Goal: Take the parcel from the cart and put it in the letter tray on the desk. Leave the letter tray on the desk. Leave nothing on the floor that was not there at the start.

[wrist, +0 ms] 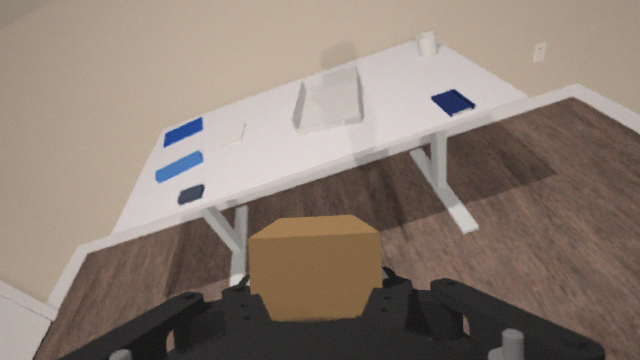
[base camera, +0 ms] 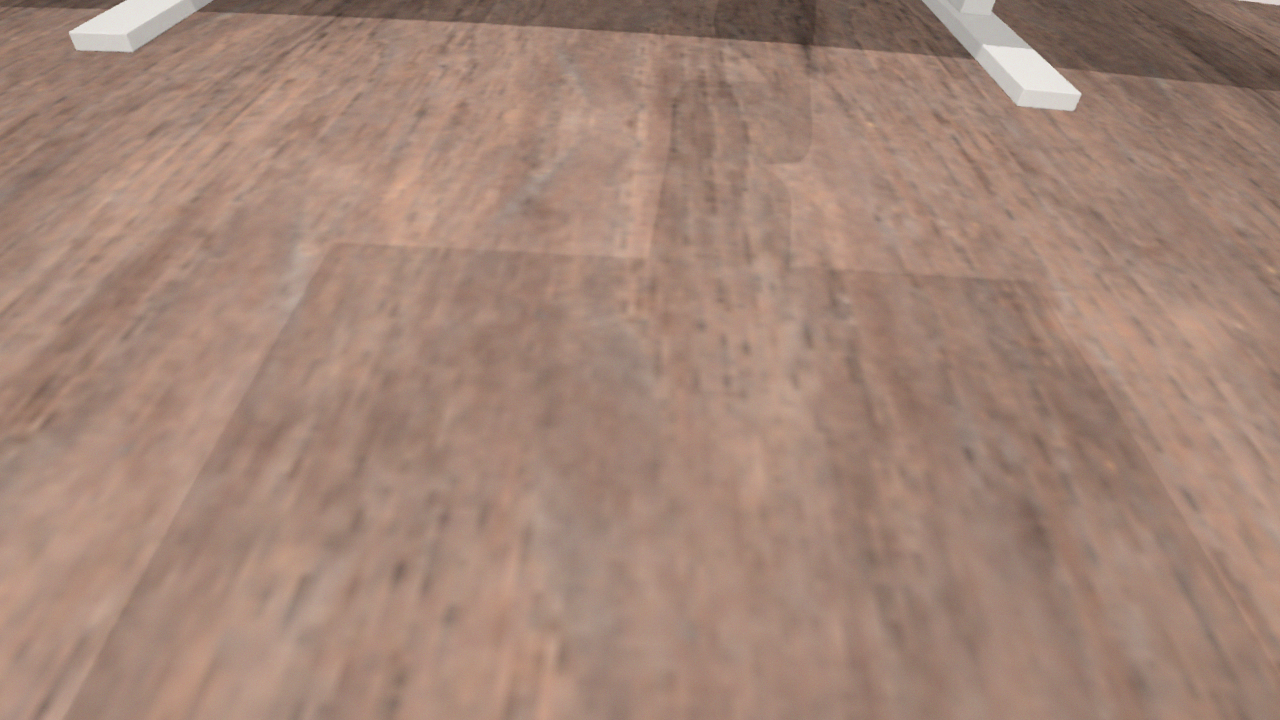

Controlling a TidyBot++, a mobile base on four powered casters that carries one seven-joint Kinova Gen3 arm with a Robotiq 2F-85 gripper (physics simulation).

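Frame: origin at the arm's base, x ahead, y left, z up, level; metres.
Where they show: gripper, fingertip midpoint: (wrist: 318,279).
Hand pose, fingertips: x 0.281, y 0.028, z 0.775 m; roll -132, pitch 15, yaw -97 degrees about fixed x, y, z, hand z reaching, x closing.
Each offset is from my fingertips to the centre of the thing. Level surfaces: height alone.
My gripper (wrist: 318,279) is shut on the parcel {dx -0.005, dy -0.001, dz +0.007 m} (wrist: 315,270), an orange-brown box at the lower middle of the wrist view. The parcel is held up in front of the desk, apart from it. The white desk {dz -0.451 m} (wrist: 270,165) stands against the wall, tilted in the wrist view. The letter tray {dx +1.048, dy -0.099, dz -0.416 m} (wrist: 330,102), pale grey with raised walls, lies on the desk near its middle toward the back, beyond the parcel. The tray's inside shows no object. The cart does not show in either view.
On the desk are a dark blue book {dx +0.768, dy -0.493, dz -0.445 m} (wrist: 453,102), a white mug {dx +1.232, dy -0.612, dz -0.404 m} (wrist: 427,44), a blue flat item {dx +1.315, dy +0.644, dz -0.447 m} (wrist: 183,132), a lighter blue item {dx +0.965, dy +0.582, dz -0.436 m} (wrist: 179,166), a small dark block {dx +0.752, dy +0.491, dz -0.442 m} (wrist: 191,194) and a thin white item {dx +1.094, dy +0.351, dz -0.446 m} (wrist: 234,135). White desk feet (base camera: 1029,76) (base camera: 134,26) stand ahead.
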